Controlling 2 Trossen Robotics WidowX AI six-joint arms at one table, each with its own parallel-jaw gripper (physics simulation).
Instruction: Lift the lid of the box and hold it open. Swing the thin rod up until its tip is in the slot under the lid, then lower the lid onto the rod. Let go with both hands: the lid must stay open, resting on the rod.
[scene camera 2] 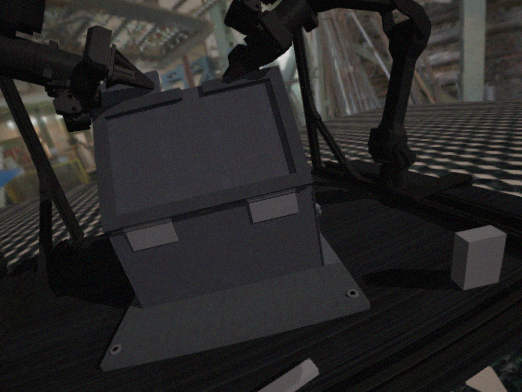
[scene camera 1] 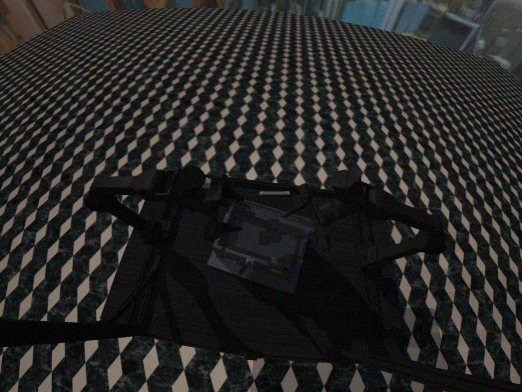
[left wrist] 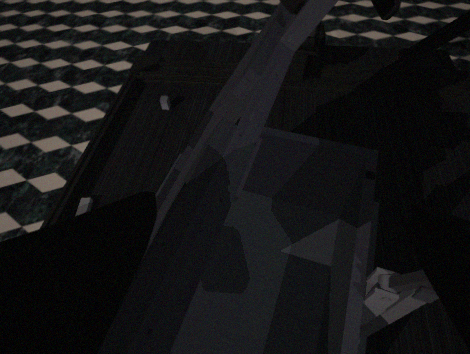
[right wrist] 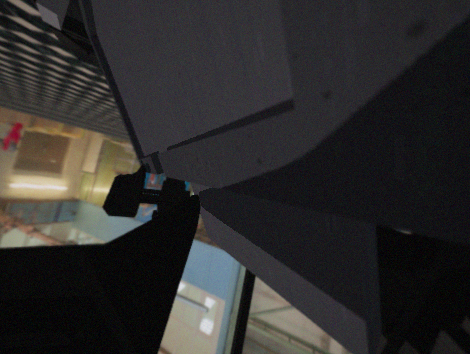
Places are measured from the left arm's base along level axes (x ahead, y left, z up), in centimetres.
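Where they show: left gripper, between the fingertips: [scene camera 2: 223, 83] [scene camera 1: 242, 214] [left wrist: 280, 210]; right gripper, between the fingertips: [scene camera 2: 149, 95] [scene camera 1: 286, 228] [left wrist: 348, 12] [right wrist: 244, 199]; left arm's base, origin of its link: [scene camera 2: 394, 185] [scene camera 1: 158, 240]; right arm's base, origin of its link: [scene camera 1: 366, 266] [left wrist: 296, 73].
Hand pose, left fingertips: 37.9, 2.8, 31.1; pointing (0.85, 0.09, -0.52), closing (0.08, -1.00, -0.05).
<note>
Things, the pixels of their top centre, and the offset from my left fingertips, as dx, dy, dz. "*": a spot on its surface instead. Level surfaces: height alone.
- lid's edge, a spot on its surface: [left wrist: 255, 105] * +5.5, +1.4, +0.0
- dark mat, height of its surface: dz -33.1
- small white bar, centre of its top: [scene camera 1: 274, 192] +10.4, +29.9, -32.1
The grey box [scene camera 2: 220, 249] [scene camera 1: 252, 268] stands on its base plate [scene camera 2: 240, 319]. Its lid [scene camera 2: 193, 148] [scene camera 1: 283, 222] [right wrist: 198, 70] is swung up steeply on two rear hinges. My right gripper [scene camera 2: 123, 78] [scene camera 1: 318, 219] is shut on the raised front edge of the lid at one corner. My left gripper [scene camera 2: 236, 71] [scene camera 1: 218, 222] is open and empty, just above the other end of that edge. In the left wrist view the lid's edge [left wrist: 255, 105] runs diagonally across the open box. A thin dark line that may be the rod [scene camera 1: 297, 208] shows by the right gripper. The lid hides it in scene camera 2.
The box sits on a dark mat [scene camera 1: 182, 311] over the checkered floor [scene camera 1: 259, 97]. A small white bar [scene camera 1: 274, 193] [scene camera 2: 294, 377] lies on the mat beyond the box. Two small white blocks [left wrist: 164, 102] [left wrist: 84, 205] lie near the mat's edge.
</note>
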